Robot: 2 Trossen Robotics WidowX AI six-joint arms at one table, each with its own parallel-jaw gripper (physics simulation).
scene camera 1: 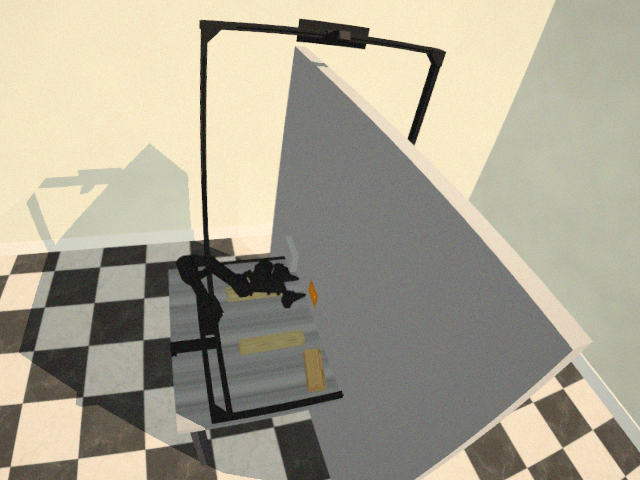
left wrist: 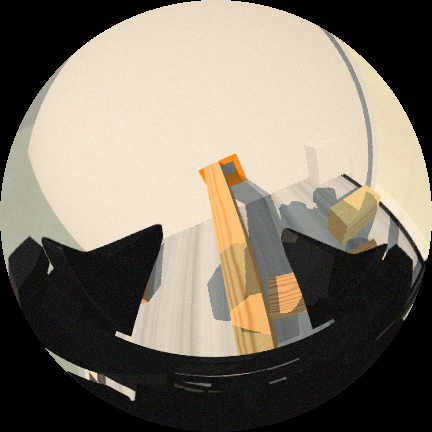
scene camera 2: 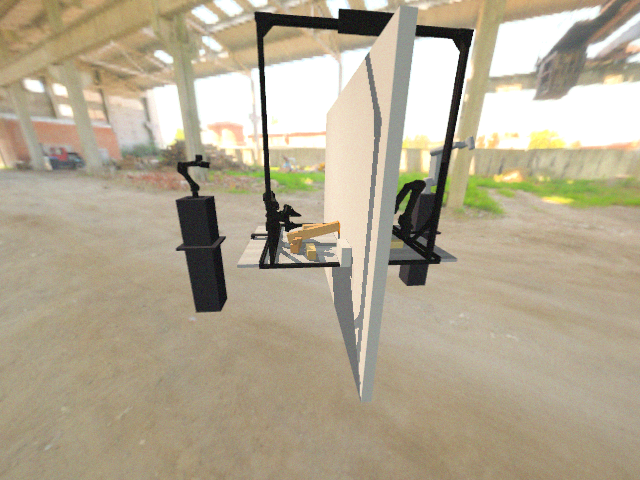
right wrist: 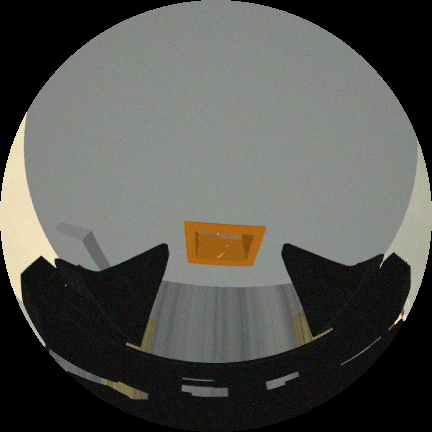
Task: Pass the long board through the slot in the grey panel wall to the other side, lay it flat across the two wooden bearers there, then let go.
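Places are measured from the left arm's base along level axes (x right, y ahead, z up), in centimetres.
Pixels of known places: left gripper, between the fingertips: (left wrist: 224,232) (scene camera 2: 301,220); right gripper, between the fingertips: (scene camera 1: 302,286) (right wrist: 227,250); right arm's base, origin of its link: (scene camera 1: 208,328) (scene camera 2: 404,236).
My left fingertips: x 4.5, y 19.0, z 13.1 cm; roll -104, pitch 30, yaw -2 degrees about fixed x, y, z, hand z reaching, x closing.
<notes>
Ahead of a thing's pixels: the offset from my left fingertips to its middle. "spot": to the spot under its first point.
The long board {dx -1.4, dy +7.7, dz -8.1 cm} (scene camera 2: 317,230) (left wrist: 227,220) slopes up to the orange-framed slot {spot: dx +1.8, dy +28.1, dz -7.1 cm} (scene camera 1: 313,293) (left wrist: 240,165) (right wrist: 225,226) in the panel wall (scene camera 1: 392,258) (scene camera 2: 356,155) (left wrist: 175,100) (right wrist: 215,125). Its far end is at the frame; whether it enters is unclear. No board sticks out in the right wrist view. My left gripper (scene camera 2: 293,218) (left wrist: 224,232) is open, with the board between and beyond its fingertips in its wrist view. My right gripper (scene camera 1: 301,287) (right wrist: 227,250) is open, facing the slot. Two bearers {dx -15.2, dy +49.5, dz -12.8 cm} (scene camera 1: 271,342) {spot: dx +9.0, dy +59.4, dz -11.2 cm} (scene camera 1: 236,295) lie on the right arm's side, partly hidden in its wrist view.
A wooden block {dx +9.3, dy -3.4, dz -12.5 cm} (scene camera 2: 295,244) (left wrist: 287,295) lies by the board's lower part, another block {dx +21.3, dy +4.5, dz -12.5 cm} (scene camera 2: 310,252) (left wrist: 355,215) nearer the table edge. A loose block {dx -29.9, dy +36.6, dz -13.1 cm} (scene camera 1: 314,369) lies near the wall on the right arm's side. A pale bracket (scene camera 1: 293,253) (scene camera 2: 343,253) stands at the wall. Black frame posts (scene camera 1: 204,155) (scene camera 2: 266,129) rise around.
</notes>
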